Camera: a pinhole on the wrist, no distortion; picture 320 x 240 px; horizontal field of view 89.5 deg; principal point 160.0 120.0 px. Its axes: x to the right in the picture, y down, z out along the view. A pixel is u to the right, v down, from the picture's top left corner.
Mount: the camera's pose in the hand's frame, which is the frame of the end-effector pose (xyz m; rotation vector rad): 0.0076 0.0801 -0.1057 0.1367 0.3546 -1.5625
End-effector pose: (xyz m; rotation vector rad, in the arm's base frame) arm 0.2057 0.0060 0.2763 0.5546 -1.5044 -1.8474
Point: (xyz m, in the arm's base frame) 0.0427 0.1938 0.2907
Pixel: 165.1 83.3
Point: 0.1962 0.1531 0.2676
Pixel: 189.5 16.1
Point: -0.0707 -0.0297 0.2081
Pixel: 214.8 197.1
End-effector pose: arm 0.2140 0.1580 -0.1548 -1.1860 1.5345 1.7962
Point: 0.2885 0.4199 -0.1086
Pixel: 193.7 40.2
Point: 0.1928 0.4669 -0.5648
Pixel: 220.8 191.1
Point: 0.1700 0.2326 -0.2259
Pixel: 185.8 145.4
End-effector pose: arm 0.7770 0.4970 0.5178 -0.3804 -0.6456 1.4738
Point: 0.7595 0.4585 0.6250
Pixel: 206.0 80.3
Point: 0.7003 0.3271 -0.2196
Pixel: behind the camera
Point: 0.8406 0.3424 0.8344
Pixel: 247.5 56.9
